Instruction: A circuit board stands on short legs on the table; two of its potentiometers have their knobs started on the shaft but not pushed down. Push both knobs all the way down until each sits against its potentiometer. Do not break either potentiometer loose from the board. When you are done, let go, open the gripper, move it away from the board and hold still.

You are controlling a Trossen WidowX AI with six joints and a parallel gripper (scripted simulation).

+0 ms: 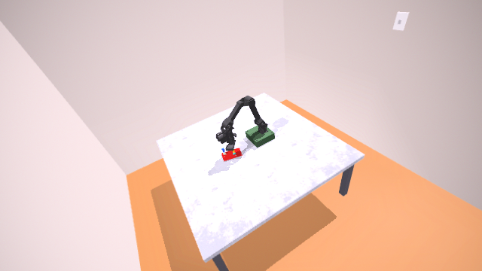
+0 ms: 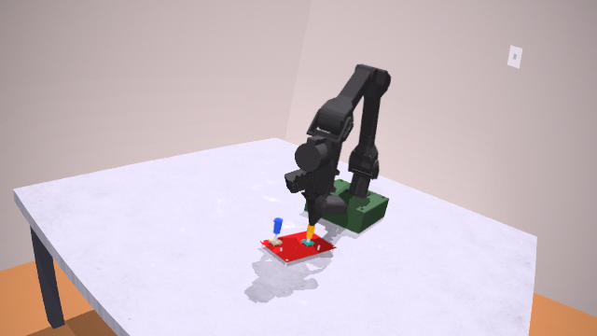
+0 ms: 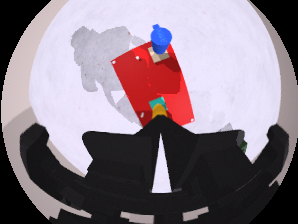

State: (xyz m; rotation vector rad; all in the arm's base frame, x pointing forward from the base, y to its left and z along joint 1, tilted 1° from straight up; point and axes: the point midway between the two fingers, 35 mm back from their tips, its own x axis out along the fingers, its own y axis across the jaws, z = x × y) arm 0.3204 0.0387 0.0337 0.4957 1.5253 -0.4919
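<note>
The orange knob is 2 cm below my gripper tip. Round my gripper tip: blue knob 7 cm ahead, 5 cm to the right.
</note>
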